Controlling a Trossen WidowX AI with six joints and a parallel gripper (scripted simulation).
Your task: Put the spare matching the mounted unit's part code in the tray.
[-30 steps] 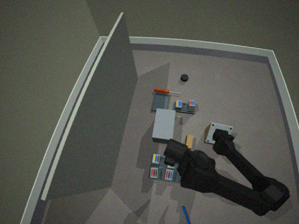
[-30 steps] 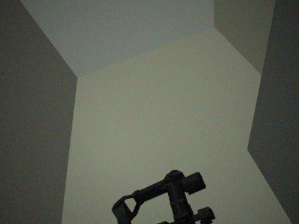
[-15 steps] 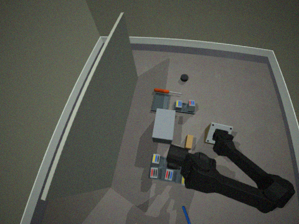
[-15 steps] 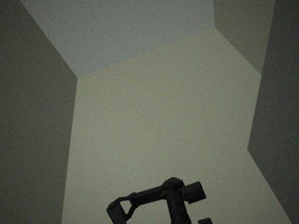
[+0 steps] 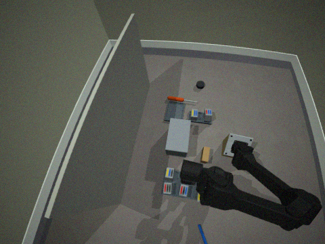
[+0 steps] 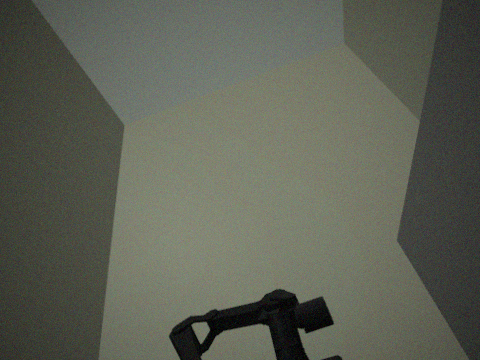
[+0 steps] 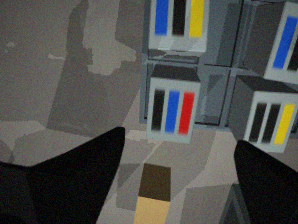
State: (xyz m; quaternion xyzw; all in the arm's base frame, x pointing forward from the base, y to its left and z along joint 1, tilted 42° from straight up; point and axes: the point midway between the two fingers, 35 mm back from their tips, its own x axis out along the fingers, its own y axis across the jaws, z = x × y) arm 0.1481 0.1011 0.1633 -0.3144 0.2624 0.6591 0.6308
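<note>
The grey tray is 34 cm to the right of my gripper tip, 20 cm ahead of it and 9 cm below it. From my gripper tip the other things lie so: tan block: 12 cm to the right, 7 cm below; blue stick: 24 cm to the left, 9 cm below, 7 cm behind; grey box: 16 cm to the right, 14 cm ahead, 4 cm below.
</note>
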